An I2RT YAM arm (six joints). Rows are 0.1 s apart.
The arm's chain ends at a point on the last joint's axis. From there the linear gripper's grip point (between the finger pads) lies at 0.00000 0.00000 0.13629 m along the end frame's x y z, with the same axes.
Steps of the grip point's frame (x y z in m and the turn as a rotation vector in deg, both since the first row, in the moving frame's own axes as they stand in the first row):
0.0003 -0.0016 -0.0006 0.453 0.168 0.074
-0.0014 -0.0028 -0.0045 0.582 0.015 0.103
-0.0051 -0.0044 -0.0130 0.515 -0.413 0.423
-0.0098 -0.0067 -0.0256 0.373 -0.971 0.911
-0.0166 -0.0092 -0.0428 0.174 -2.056 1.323
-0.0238 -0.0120 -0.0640 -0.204 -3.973 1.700
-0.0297 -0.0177 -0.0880 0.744 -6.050 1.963
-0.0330 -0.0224 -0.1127 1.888 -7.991 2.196
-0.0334 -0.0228 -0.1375 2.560 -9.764 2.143
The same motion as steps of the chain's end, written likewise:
-0.0001 -0.0005 -0.0006 0.453 0.168 0.074
-0.0014 -0.0014 -0.0045 0.582 0.015 0.103
-0.0041 -0.0032 -0.0130 0.515 -0.413 0.423
-0.0075 -0.0058 -0.0256 0.373 -0.971 0.911
-0.0117 -0.0087 -0.0427 0.174 -2.056 1.323
-0.0144 -0.0123 -0.0637 -0.204 -3.973 1.700
-0.0154 -0.0157 -0.0872 0.744 -6.050 1.963
-0.0141 -0.0176 -0.1113 1.888 -7.991 2.196
-0.0104 -0.0163 -0.1354 2.560 -9.764 2.143

